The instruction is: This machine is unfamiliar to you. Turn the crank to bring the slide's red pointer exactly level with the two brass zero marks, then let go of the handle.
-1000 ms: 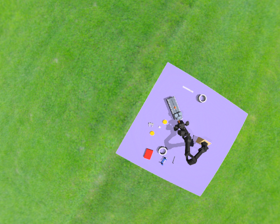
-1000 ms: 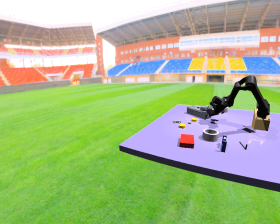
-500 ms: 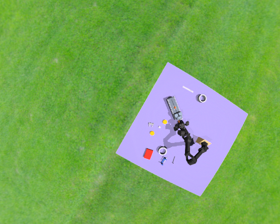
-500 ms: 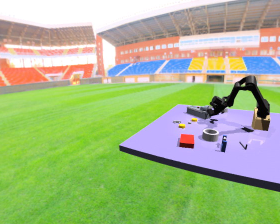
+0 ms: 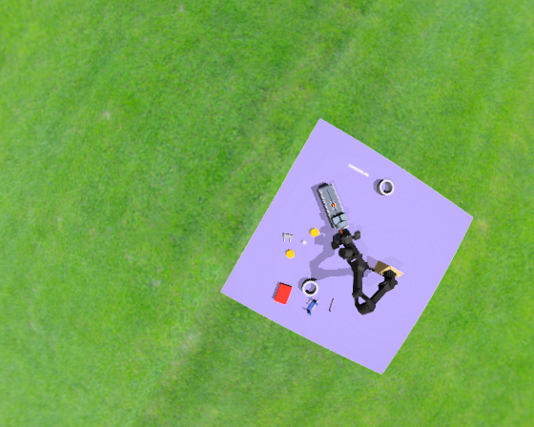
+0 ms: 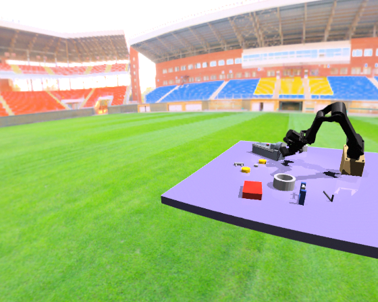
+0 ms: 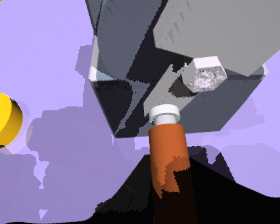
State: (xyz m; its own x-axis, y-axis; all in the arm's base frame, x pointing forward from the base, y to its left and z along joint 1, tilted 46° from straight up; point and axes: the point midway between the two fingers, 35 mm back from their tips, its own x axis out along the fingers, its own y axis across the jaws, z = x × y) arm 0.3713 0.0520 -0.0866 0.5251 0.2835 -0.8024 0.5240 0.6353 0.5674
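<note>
The brown crank handle lies 2 cm behind my gripper tip, 1 cm to the left of it and 3 cm above it. From my gripper tip the other things lie so: red pointer 13 cm ahead, 10 cm to the right, 5 cm above; then white bar 11 cm ahead, 39 cm to the right, 3 cm below; then small grey bracket 23 cm ahead, 23 cm to the left, 3 cm below.
</note>
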